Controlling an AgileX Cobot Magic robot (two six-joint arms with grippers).
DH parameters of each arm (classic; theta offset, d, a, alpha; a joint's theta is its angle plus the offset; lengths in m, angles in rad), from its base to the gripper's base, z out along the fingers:
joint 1: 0 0.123 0 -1.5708
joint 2: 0.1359 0 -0.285 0
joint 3: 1.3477 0 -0.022 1.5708
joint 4: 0 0.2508 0 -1.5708
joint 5: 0 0 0.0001 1.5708
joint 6: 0 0.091 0 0
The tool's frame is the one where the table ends.
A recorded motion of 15 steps. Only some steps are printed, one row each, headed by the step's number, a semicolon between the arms.
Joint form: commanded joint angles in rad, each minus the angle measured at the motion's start. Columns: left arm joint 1, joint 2, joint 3, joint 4, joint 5, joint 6; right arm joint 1, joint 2, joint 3, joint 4, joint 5, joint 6.
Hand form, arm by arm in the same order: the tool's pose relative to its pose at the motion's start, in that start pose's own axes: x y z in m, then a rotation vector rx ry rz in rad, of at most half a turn. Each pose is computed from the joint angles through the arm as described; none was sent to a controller.
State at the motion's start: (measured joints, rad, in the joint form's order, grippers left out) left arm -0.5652 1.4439 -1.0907 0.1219 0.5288 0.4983; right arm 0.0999 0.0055 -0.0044 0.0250 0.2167 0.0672
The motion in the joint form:
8: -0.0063 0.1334 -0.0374 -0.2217 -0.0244 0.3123; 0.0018 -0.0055 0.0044 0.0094 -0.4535 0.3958
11: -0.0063 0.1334 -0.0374 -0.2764 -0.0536 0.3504; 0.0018 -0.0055 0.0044 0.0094 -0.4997 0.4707
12: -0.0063 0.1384 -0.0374 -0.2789 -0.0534 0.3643; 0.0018 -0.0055 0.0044 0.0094 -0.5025 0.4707
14: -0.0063 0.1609 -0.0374 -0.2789 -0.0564 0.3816; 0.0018 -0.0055 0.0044 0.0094 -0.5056 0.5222
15: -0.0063 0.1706 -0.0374 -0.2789 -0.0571 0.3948; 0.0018 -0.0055 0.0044 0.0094 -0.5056 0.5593
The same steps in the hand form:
8: -0.0066 -0.0133 0.0406 0.1345 -0.0128 0.1244; -0.0386 0.0025 -0.0093 -0.1216 -0.4412 0.3986
11: -0.0101 -0.0133 0.0405 0.1328 -0.0509 0.1116; -0.0423 0.0027 -0.0112 -0.1521 -0.4821 0.4705
12: -0.0097 -0.0139 0.0422 0.1365 -0.0484 0.1232; -0.0425 0.0027 -0.0113 -0.1529 -0.4848 0.4704
14: -0.0075 -0.0159 0.0500 0.1479 -0.0340 0.1402; -0.0428 0.0027 -0.0115 -0.1667 -0.4847 0.5206
15: -0.0065 -0.0169 0.0533 0.1533 -0.0279 0.1533; -0.0428 0.0027 -0.0115 -0.1760 -0.4823 0.5569

